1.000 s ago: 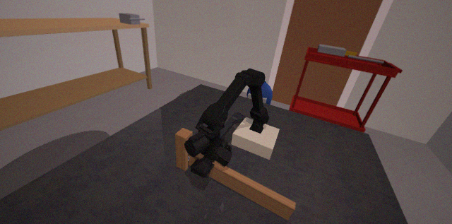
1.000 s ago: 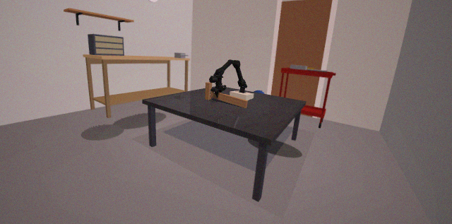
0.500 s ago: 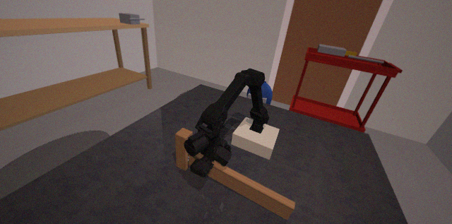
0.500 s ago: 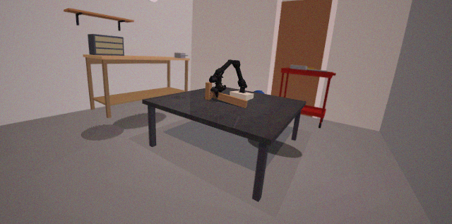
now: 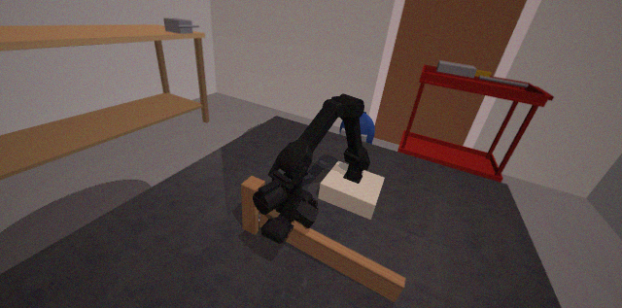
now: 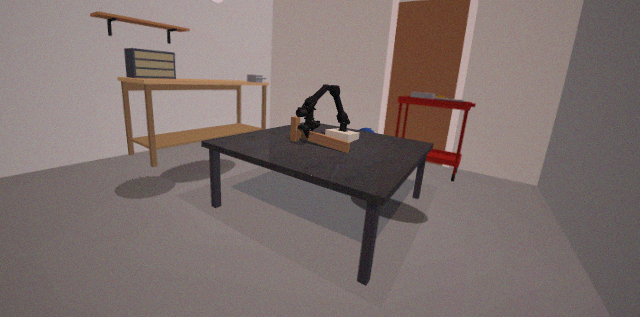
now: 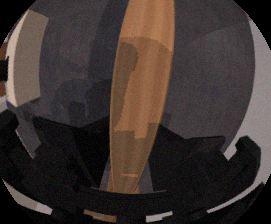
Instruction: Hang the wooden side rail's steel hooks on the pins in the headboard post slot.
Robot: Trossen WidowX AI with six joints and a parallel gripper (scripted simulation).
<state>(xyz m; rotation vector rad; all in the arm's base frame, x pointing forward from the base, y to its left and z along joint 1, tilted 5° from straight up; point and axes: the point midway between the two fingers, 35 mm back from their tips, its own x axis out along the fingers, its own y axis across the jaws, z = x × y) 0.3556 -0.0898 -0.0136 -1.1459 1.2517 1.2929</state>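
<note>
Right now my gripper tip is 120 mm to the left of the wooden headboard post and 40 mm below it.
</note>
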